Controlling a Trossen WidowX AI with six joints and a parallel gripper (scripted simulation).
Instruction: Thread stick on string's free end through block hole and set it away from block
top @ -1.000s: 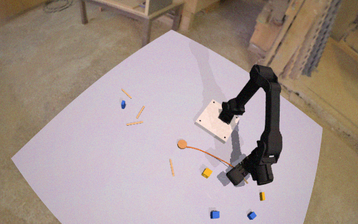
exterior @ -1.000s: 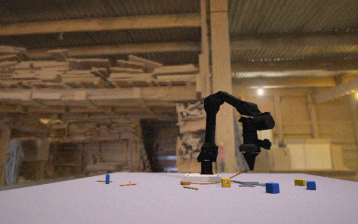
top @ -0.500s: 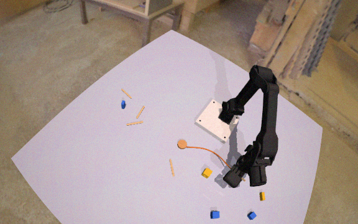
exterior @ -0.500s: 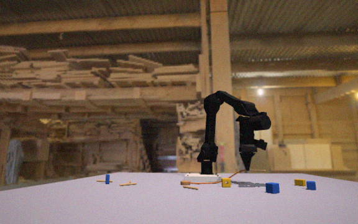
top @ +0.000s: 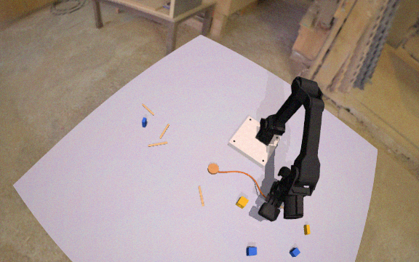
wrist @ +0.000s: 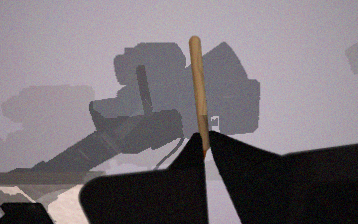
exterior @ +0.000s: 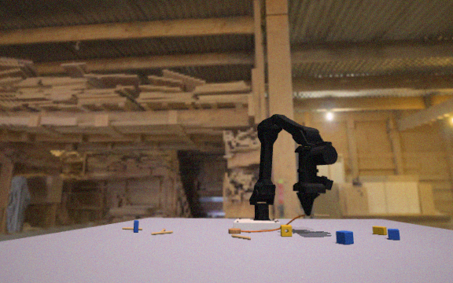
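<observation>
The loose stick lies 20 cm to the right of my gripper tip, 11 cm ahead of it and 5 cm below it. Round my gripper tip: blue piece (56 cm to the right, 4 cm below); round wooden button (23 cm to the right, 5 cm below, 1 cm behind).
</observation>
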